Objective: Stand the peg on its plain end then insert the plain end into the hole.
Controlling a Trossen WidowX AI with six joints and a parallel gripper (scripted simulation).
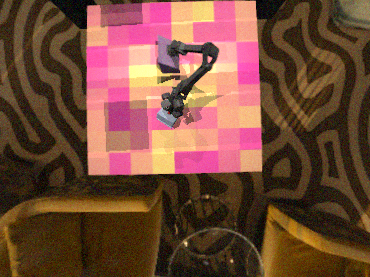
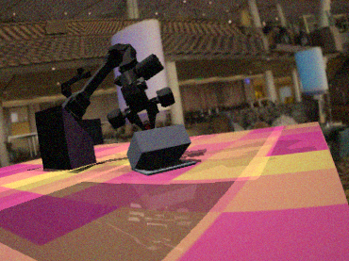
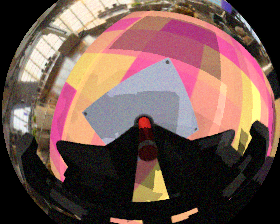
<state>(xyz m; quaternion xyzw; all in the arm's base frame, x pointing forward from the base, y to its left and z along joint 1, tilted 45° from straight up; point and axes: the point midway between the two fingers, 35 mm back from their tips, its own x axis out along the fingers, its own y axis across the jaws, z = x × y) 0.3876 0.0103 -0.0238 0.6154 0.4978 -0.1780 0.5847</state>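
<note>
The red peg is 10 mm to the left of my gripper tip, 10 mm behind it and 10 mm above it. The rest, counted from my gripper tip: grey sloped panel (40 mm below, 20 mm ahead, 10 mm to the right).
</note>
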